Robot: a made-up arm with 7 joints.
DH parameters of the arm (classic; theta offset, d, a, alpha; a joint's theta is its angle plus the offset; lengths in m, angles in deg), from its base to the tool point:
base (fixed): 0 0.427 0.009 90
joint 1: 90 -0.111 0.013 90
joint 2: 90 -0.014 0.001 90
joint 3: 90 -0.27 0.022 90
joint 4: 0 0.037 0.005 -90
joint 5: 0 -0.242 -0.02 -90
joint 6: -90 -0.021 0.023 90
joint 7: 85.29 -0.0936 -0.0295 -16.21
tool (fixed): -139.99 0.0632 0 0
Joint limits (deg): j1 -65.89..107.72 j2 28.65..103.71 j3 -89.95..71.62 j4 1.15..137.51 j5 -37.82..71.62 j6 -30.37..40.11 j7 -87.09..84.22
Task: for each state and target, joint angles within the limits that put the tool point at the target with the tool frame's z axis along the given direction. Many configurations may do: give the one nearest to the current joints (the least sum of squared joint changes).
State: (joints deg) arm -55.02 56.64 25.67 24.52 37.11 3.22 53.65
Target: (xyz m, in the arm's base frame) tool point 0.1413 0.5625 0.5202 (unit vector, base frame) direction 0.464 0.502 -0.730
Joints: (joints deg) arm -16.23 93.18 62.25 15.73 57.48 -10.22 41.48
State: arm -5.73 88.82 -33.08 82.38 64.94 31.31 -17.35
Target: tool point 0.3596 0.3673 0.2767 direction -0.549 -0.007 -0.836
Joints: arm 38.58 62.47 -34.01 56.67 70.11 40.11 -34.10
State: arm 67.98 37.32 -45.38 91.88 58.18 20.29 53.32
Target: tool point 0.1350 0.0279 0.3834 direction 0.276 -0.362 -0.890
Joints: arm 59.92 32.83 -55.09 132.59 53.58 17.75 52.79
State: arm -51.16 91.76 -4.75 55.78 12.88 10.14 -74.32
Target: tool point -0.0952 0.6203 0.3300 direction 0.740 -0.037 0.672
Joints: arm -65.89 86.90 -41.41 21.20 -16.23 28.53 -69.81
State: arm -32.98 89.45 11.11 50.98 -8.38 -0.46 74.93
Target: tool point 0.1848 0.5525 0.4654 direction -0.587 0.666 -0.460
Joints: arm -19.15 98.66 36.89 26.72 8.85 2.56 46.76
